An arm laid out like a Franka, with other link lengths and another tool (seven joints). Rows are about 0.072 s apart.
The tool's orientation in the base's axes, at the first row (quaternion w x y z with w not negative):
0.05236 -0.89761 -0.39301 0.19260
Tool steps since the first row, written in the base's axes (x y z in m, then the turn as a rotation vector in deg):
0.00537 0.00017 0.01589 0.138 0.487 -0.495
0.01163 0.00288 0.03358 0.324 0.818 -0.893
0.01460 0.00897 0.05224 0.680 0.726 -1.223
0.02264 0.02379 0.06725 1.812 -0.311 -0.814
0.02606 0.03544 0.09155 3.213 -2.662 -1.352
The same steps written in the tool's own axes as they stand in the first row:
-0.00140 -0.00034 -0.01671 0.589 -0.118 0.374
-0.00096 -0.00224 -0.03557 1.066 -0.120 0.650
-0.00040 -0.00896 -0.05424 1.319 0.268 0.821
0.01075 -0.01730 -0.07202 1.140 1.655 0.066
0.01391 -0.02890 -0.09637 0.462 4.359 0.154

